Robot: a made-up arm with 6 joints. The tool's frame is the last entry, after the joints. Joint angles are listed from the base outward.
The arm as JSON. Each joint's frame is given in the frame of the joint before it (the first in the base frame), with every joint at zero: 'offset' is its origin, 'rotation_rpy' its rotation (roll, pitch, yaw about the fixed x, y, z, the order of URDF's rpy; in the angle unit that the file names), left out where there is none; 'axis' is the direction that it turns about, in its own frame. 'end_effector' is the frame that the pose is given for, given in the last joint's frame.
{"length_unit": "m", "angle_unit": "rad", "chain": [
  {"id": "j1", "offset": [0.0, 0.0, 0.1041], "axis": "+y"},
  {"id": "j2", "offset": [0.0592, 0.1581, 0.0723], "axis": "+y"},
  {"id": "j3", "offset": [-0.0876, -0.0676, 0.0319], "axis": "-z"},
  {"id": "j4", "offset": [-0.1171, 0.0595, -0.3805], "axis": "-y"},
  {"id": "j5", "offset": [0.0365, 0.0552, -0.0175], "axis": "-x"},
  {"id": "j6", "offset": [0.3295, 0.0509, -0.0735], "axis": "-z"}
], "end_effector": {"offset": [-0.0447, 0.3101, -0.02]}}
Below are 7 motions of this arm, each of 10 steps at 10 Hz.
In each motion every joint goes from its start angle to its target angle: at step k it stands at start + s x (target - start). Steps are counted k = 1, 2, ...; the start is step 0. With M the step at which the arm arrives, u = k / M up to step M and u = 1 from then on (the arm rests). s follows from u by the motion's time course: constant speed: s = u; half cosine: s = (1 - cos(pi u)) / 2; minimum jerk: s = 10 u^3 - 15 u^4 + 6 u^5.
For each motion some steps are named. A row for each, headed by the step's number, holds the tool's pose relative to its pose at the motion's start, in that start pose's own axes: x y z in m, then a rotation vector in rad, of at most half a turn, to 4 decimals.
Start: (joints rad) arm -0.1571 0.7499 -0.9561 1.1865 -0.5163 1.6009
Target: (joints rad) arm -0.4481 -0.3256 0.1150 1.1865 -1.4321 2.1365
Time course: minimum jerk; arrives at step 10
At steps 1, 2, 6, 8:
1: 0.0004 -0.0016 -0.0007 0.0033 -0.0041 0.0035
2: 0.0033 -0.0102 -0.0038 0.0238 -0.0271 0.0239
6: 0.0238 -0.0705 0.0377 0.3846 -0.1541 0.3633
8: 0.0041 -0.0954 0.0845 0.5342 -0.1057 0.5611

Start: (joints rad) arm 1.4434 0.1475 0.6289 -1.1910 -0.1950 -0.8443
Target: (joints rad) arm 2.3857 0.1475 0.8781 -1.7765 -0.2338 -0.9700
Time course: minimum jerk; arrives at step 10
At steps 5, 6, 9, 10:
5: -0.1412 -0.0192 -0.0886 0.4835 0.3141 -0.3897
6: -0.1945 -0.0115 -0.1073 0.6624 0.3953 -0.5452
9: -0.2798 0.0143 -0.1221 0.9600 0.4864 -0.8265
10: -0.2820 0.0152 -0.1222 0.9681 0.4881 -0.8346

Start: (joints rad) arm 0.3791 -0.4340 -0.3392 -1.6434 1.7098 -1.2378
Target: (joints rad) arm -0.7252 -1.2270 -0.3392 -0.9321 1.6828 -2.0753
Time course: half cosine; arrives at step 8
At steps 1, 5, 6, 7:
1: -0.0299 -0.0276 -0.0131 0.0358 0.0092 -0.0591
5: -0.6190 0.0673 -0.1973 0.6282 0.0897 -1.0888
6: -0.6862 0.2168 -0.1876 0.7597 0.0921 -1.3520
7: -0.6982 0.3220 -0.1647 0.8424 0.0916 -1.5301

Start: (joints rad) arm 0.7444 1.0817 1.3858 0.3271 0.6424 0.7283
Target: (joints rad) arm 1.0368 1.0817 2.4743 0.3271 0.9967 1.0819
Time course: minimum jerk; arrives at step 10
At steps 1, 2, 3, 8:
1: 0.0051 -0.0011 -0.0054 -0.0097 -0.0017 -0.0092
2: 0.0349 -0.0091 -0.0360 -0.0655 -0.0122 -0.0621
3: 0.0982 -0.0355 -0.0985 -0.1840 -0.0380 -0.1744
8: 0.4680 -0.5367 -0.3187 -1.0405 -0.3428 -0.9862

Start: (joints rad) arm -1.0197 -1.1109 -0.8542 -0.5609 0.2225 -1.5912
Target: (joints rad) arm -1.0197 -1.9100 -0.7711 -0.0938 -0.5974 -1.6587
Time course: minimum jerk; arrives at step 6
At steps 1, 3, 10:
1: -0.0079 -0.0130 -0.0020 -0.0319 -0.0118 -0.0183
3: -0.1306 -0.1712 0.0114 -0.5016 -0.1304 -0.1408
10: -0.2780 -0.2919 0.1034 -1.0327 -0.1499 -0.0155

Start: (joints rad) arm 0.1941 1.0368 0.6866 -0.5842 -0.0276 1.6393
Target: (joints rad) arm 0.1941 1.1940 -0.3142 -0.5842 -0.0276 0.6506
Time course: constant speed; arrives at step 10
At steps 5, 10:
5: -0.2108 -0.2621 -0.1608 -0.1393 -0.2920 0.8867
10: -0.1402 -0.6569 -0.3129 -0.4525 -0.5013 1.7657

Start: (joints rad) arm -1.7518 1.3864 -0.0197 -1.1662 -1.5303 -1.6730
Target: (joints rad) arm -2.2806 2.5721 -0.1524 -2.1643 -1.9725 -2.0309
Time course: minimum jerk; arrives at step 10
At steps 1, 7, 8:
1: -0.0032 0.0026 -0.0001 0.0008 -0.0029 -0.0111
7: -0.1567 0.3602 -0.0152 -0.1939 -0.1428 -1.0782
8: -0.1489 0.4101 -0.0170 -0.2479 -0.1242 -1.2087

